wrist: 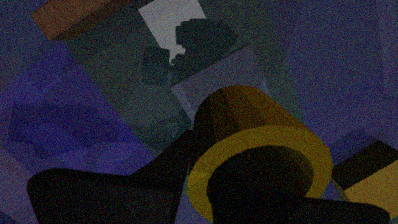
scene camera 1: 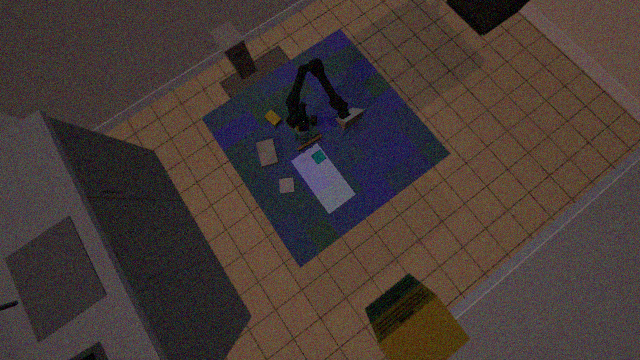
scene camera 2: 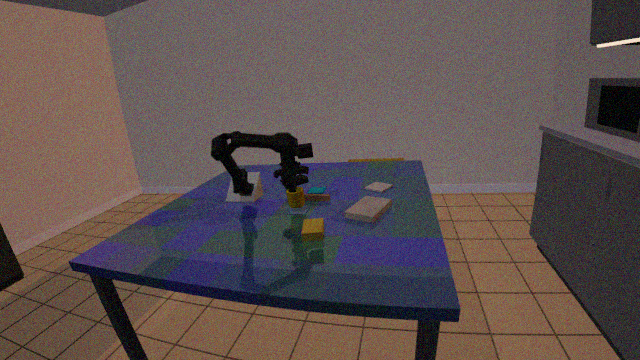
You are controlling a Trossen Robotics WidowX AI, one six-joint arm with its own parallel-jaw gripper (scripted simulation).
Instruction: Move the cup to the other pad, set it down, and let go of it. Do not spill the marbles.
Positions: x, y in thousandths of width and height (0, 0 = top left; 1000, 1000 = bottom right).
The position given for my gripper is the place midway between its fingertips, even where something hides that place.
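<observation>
My gripper (scene camera 2: 457, 546) in sight, also in the wrist view (wrist: 504, 614). Grey-blue pad (wrist: 607, 301) in sight.
</observation>
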